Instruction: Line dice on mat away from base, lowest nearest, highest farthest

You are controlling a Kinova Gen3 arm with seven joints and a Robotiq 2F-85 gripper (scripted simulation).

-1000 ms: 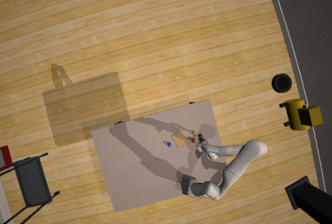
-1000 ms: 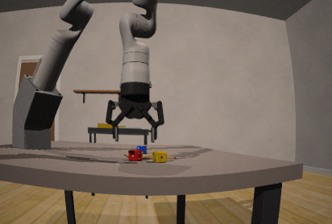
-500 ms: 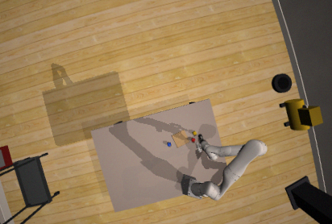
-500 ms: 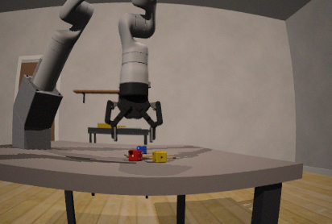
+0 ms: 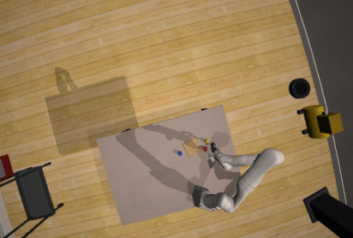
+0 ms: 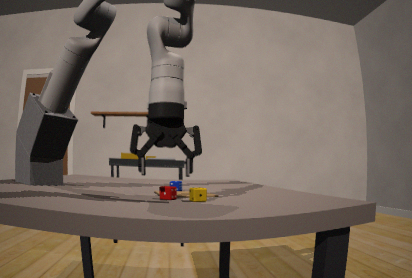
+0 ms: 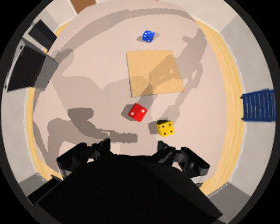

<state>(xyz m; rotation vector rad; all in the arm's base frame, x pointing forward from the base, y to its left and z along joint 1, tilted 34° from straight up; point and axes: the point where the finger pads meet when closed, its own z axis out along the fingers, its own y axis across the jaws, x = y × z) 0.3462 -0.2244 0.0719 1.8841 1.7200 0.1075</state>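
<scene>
Now: hand 2 cm short of the red die, 6 cm to the right of it and 5 cm above it. Also, from my hand: yellow die: 7 cm ahead, 1 cm to the left, 5 cm below; then tan mat: 8 cm ahead, 17 cm to the left, 6 cm below; then blue die: 8 cm ahead, 30 cm to the left, 5 cm below.
</scene>
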